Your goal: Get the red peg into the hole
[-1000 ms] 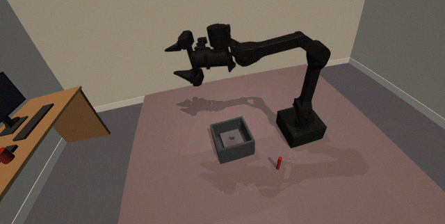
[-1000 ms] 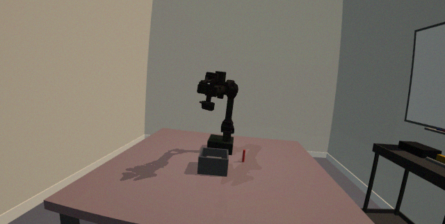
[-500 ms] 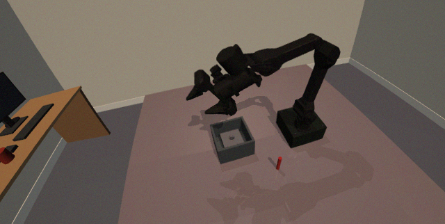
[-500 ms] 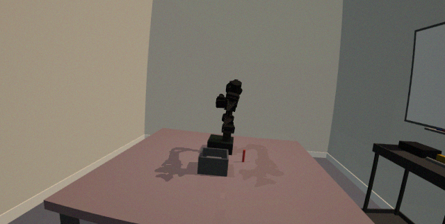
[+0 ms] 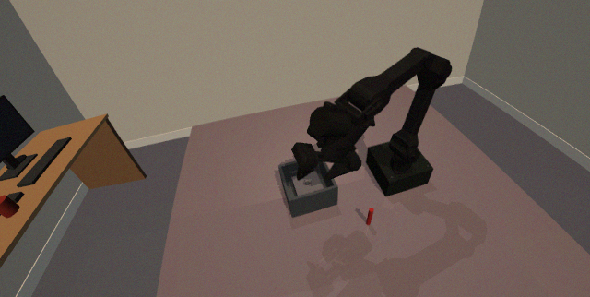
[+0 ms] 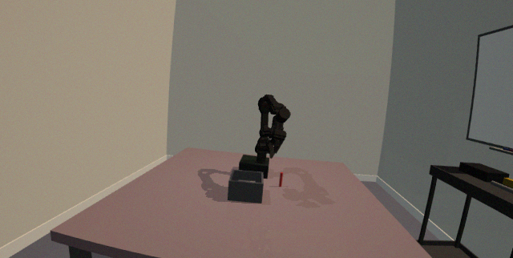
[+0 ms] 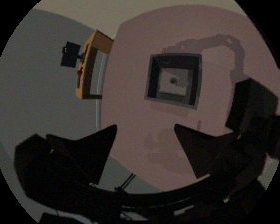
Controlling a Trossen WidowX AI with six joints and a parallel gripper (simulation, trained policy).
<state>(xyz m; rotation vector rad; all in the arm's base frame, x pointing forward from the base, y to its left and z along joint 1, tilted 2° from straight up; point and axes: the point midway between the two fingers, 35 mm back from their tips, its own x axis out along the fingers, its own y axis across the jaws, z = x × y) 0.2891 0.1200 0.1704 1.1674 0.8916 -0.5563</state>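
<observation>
My gripper tip is now 170 mm past the red peg, 30 mm to the right of it and 170 mm above it. Also, from my gripper tip: grey plate (20 mm ahead, 120 mm to the right, 170 mm below); dark grey box (20 mm ahead, 120 mm to the right, 190 mm below).
</observation>
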